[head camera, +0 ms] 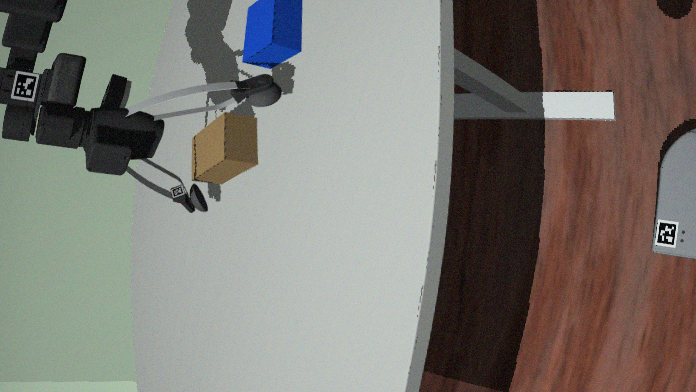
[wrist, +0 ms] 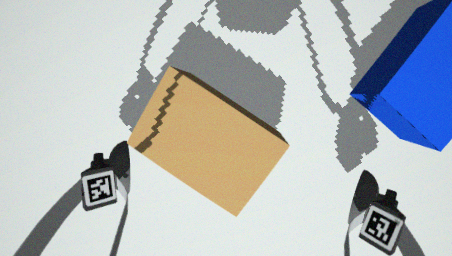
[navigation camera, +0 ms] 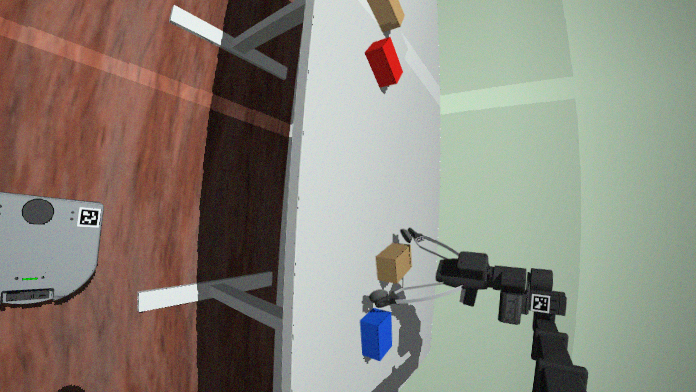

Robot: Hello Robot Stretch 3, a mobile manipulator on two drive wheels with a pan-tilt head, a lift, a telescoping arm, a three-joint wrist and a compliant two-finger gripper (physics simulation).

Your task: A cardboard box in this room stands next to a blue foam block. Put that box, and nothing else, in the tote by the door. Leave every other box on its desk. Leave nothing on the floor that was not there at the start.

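Where they show: gripper, fingertip midpoint: [head camera: 238,151] [navigation camera: 386,262]; robot's base, origin of the base link: [navigation camera: 38,210].
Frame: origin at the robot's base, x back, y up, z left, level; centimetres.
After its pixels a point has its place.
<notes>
A tan cardboard box [head camera: 225,150] @(y 99.8, x 2.0, z -55.1 cm) [navigation camera: 393,262] @(y 99.5, x 1.7, z -55.0 cm) [wrist: 210,142] stands on the white desk [head camera: 300,280] @(y 95.0, x -10.4, z -44.3 cm) [navigation camera: 345,175] @(y 95.0, x -14.9, z -40.4 cm) [wrist: 45,50]. A blue foam block [head camera: 272,35] @(y 99.4, x 15.8, z -50.5 cm) [navigation camera: 376,335] @(y 99.0, x 17.0, z -50.8 cm) [wrist: 420,80] stands near it, apart from it. My gripper [head camera: 231,145] @(y 97.2, x 2.2, z -56.2 cm) [navigation camera: 394,266] @(y 97.2, x 2.2, z -56.2 cm) [wrist: 239,175] @(y 97.2, x 2.2, z -56.2 cm) is open wide, with the box lying between the spread fingers in the views. One finger is in the gap between box and blue block; the other is past the box's far side. In the wrist view the left fingertip appears close to the box's corner; contact cannot be told. The tote does not show.
In the navigation view a red block [navigation camera: 384,62] @(y 98.6, x -41.5, z -46.4 cm) stands farther along the desk, with another tan box [navigation camera: 387,12] @(y 98.5, x -56.0, z -46.9 cm) beyond it. The desk's far edge meets a pale green wall [head camera: 65,250] @(y 111.9, x -22.6, z -110.4 cm) [navigation camera: 505,175] @(y 119.0, x -28.6, z -110.2 cm). My base [head camera: 682,190] @(y 16.0, x 10.6, z -9.9 cm) [navigation camera: 55,250] @(y 16.0, x 10.7, z -5.3 cm) stands on the wooden floor before the desk.
</notes>
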